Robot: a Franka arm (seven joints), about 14 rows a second.
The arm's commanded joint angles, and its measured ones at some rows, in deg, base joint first. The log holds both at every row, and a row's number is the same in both.
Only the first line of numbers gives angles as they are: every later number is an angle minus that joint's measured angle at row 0.
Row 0, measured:
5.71 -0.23 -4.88 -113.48 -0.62 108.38 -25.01
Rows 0 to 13, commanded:
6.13 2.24 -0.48 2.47 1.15 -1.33 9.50
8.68 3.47 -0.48 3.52 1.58 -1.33 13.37
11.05 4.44 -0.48 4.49 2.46 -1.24 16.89
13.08 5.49 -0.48 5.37 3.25 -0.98 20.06
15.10 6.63 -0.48 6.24 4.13 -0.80 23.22
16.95 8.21 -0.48 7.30 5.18 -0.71 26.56
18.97 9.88 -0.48 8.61 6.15 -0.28 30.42
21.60 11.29 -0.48 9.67 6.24 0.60 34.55
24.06 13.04 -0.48 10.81 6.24 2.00 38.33
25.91 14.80 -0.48 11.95 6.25 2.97 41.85
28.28 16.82 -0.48 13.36 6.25 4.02 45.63
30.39 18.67 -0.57 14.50 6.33 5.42 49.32
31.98 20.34 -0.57 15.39 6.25 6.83 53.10
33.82 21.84 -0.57 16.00 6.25 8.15 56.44
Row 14, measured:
31.28 17.54 0.19 11.82 5.27 7.05 51.15
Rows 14 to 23, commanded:
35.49 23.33 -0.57 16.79 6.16 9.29 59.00
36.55 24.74 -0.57 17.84 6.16 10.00 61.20
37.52 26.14 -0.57 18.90 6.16 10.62 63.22
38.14 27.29 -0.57 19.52 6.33 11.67 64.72
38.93 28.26 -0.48 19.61 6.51 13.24 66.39
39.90 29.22 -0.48 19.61 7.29 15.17 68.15
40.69 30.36 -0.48 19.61 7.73 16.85 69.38
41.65 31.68 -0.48 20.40 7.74 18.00 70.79
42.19 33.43 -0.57 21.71 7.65 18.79 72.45
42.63 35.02 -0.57 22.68 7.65 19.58 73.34
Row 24, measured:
41.47 30.85 0.13 18.32 6.33 18.52 71.17
